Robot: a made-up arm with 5 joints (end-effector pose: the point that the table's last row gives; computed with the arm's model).
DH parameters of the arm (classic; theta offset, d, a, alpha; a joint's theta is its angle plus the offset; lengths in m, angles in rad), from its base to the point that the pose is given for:
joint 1: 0 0.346 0 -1.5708
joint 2: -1.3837 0 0.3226 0
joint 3: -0.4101 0 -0.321 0
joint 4: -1.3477 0 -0.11 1.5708
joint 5: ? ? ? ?
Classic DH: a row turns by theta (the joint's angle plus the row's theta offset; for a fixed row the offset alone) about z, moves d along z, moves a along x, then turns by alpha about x.
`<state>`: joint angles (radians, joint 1 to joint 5).
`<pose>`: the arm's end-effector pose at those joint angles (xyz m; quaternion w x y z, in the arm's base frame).
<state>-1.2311 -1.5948 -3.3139 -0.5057 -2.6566</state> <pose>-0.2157 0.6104 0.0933 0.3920 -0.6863 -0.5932 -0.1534</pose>
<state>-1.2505 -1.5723 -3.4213 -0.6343 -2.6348</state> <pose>-0.1877 0.5659 0.0724 0.2999 -0.7289 -0.6042 -0.1169</pose>
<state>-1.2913 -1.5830 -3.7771 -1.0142 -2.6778</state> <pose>-0.1110 0.3866 0.0272 0.0417 0.7684 0.6384 -0.0183</pose>
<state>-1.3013 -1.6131 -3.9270 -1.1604 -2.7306</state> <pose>-0.0856 0.3098 0.0306 0.1869 0.7389 0.6411 -0.0892</pose>
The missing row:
joint 5: 3.1416 0.14 0 0
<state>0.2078 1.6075 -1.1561 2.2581 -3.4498</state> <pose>0.0816 0.0172 0.0428 0.9755 0.0547 -0.2072 -0.0490</pose>
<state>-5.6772 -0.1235 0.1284 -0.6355 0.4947</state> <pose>0.2148 0.1489 0.3063 0.1622 -0.9492 -0.0529 -0.2643</pose>
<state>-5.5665 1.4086 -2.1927 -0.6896 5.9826</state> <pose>0.5609 0.4886 0.2624 0.1388 -0.6469 -0.3607 -0.6574</pose>
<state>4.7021 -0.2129 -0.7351 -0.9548 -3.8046</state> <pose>-0.0039 -0.3839 0.6932 0.3532 0.2572 0.5205 -0.7336</pose>
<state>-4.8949 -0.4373 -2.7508 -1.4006 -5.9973</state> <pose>-0.0577 -0.3126 0.8761 0.5566 0.5640 0.3467 -0.5019</pose>
